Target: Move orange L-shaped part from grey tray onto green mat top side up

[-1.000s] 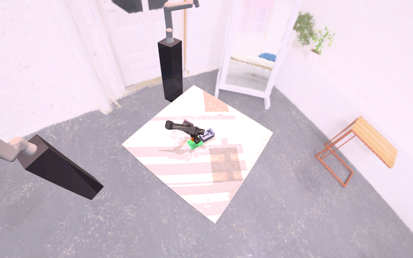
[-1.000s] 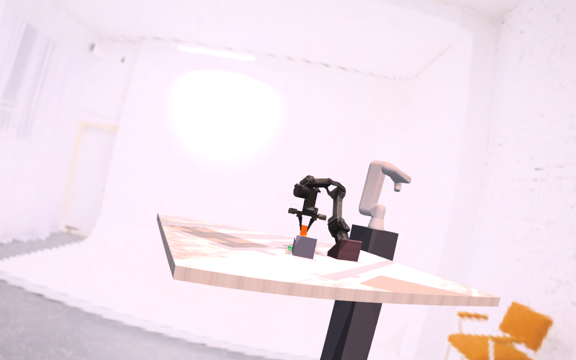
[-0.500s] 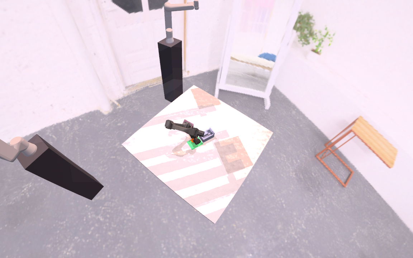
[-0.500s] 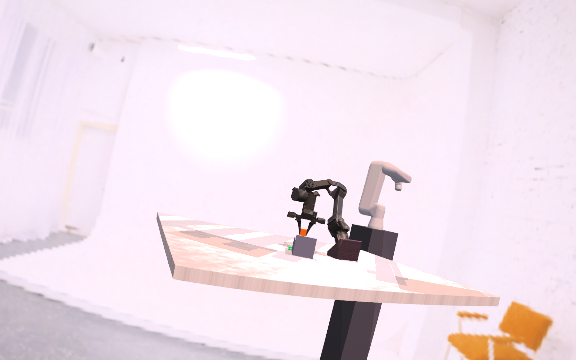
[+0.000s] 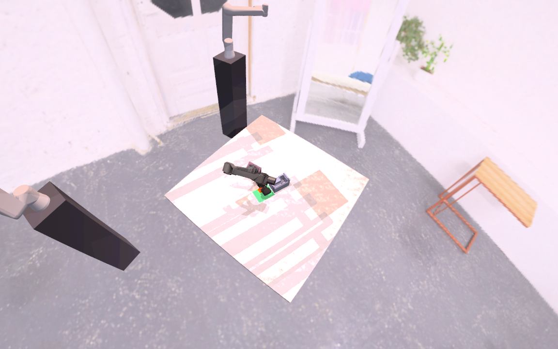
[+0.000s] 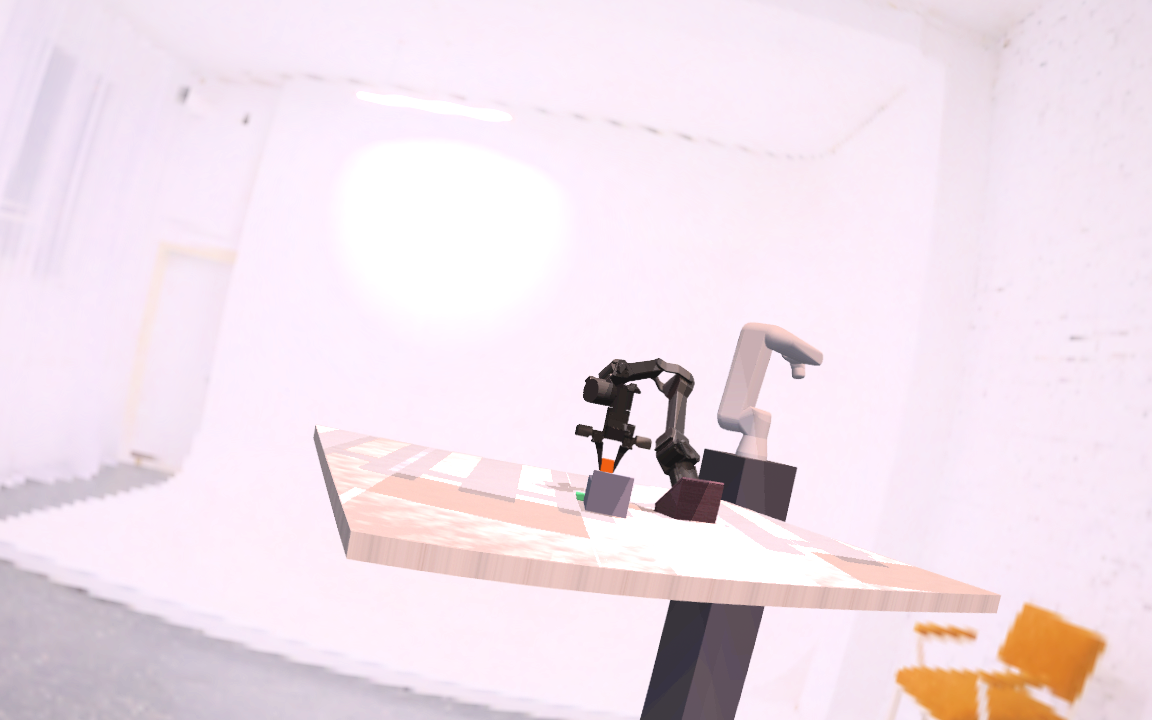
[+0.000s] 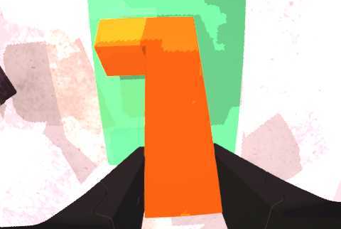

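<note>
Now: gripper tip 30 mm to the right of the orange L-shaped part and 40 mm above it. From my gripper tip the other things lie so: green mat: 10 mm ahead, 20 mm to the left, 90 mm below.
</note>
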